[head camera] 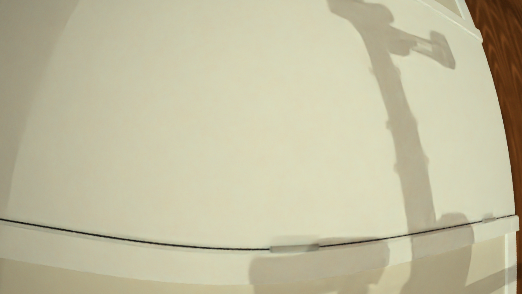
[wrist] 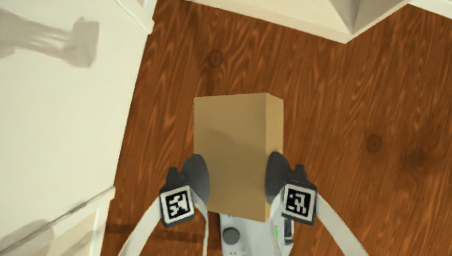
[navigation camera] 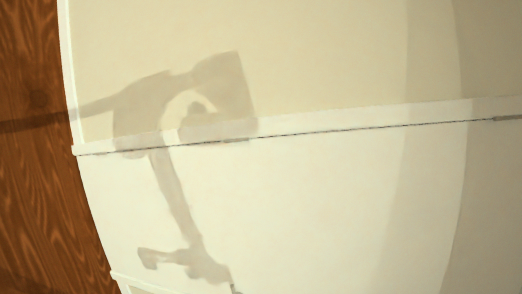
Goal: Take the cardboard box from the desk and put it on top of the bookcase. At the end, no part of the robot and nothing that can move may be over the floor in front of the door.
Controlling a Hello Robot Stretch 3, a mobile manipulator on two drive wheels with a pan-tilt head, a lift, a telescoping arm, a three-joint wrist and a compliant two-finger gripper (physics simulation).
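Where they show: gripper, fingertip midpoint: [wrist: 234, 170]; robot's base, origin of the base link: [wrist: 231, 218].
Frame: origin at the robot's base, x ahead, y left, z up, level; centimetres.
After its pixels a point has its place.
Observation:
The tan cardboard box [wrist: 231, 145] @(x -1.8, y -47.3, z 87.9 cm) is upright between the two rubber fingertips in the wrist view. My gripper [wrist: 234, 170] @(x -2.0, y -44.9, z 85.7 cm) is shut on it, one pad on each side, and holds it up over the brown wood floor. A pale corner of the bookcase [wrist: 296, 21] @(x -33.2, y -90.6, z 7.3 cm) shows at the top of the wrist view, beyond the box and apart from it. The bookcase, the box and the gripper do not show in the head or navigation views. The desk does not show. The white door [head camera: 225, 125] @(x 52.2, y -37.9, z 114.3 cm) [navigation camera: 300, 200] @(x 51.8, y -39.4, z 121.7 cm) [wrist: 55, 130] @(x 49.0, y -48.4, z 45.4 cm) fills much of the head and navigation views and stands at the left of the wrist view.
Part of my white base [wrist: 255, 242] @(x -9.8, y 3.7, z 16.0 cm) shows below the box. Wood floor [head camera: 507, 100] @(x 40.2, y -61.6, z 0.1 cm) [navigation camera: 30, 200] @(x 29.7, y -27.2, z 0.1 cm) [wrist: 360, 100] @(x -65.2, y -54.7, z 0.1 cm) runs beside the door and around the box in view. A cream wall [navigation camera: 325, 60] @(x 66.5, y 1.7, z 133.1 cm) adjoins the door's hinged edge. Shadows of the robot fall on door and wall.

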